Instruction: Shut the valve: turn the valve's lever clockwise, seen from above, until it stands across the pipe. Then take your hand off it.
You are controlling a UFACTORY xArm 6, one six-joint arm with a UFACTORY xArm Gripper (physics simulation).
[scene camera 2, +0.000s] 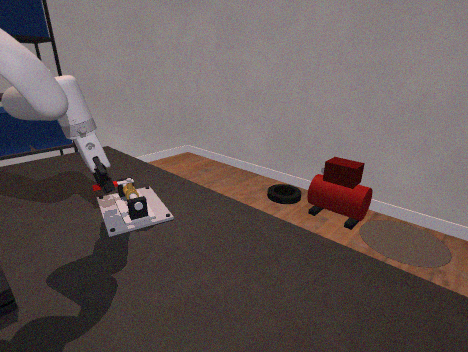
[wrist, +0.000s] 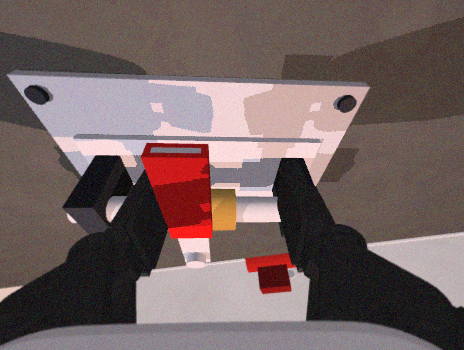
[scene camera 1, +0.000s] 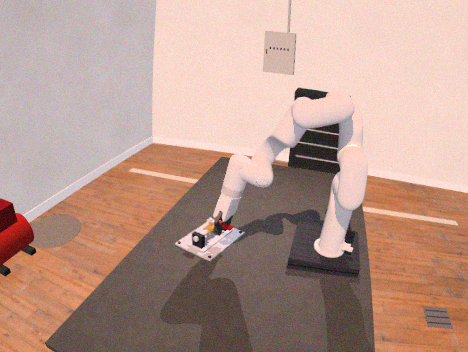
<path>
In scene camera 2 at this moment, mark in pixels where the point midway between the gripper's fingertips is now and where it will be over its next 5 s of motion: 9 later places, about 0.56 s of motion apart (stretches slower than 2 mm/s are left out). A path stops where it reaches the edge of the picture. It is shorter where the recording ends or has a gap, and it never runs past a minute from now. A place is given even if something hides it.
My gripper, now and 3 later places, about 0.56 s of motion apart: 106, 187; 101, 176; 92, 157; 80, 131
</path>
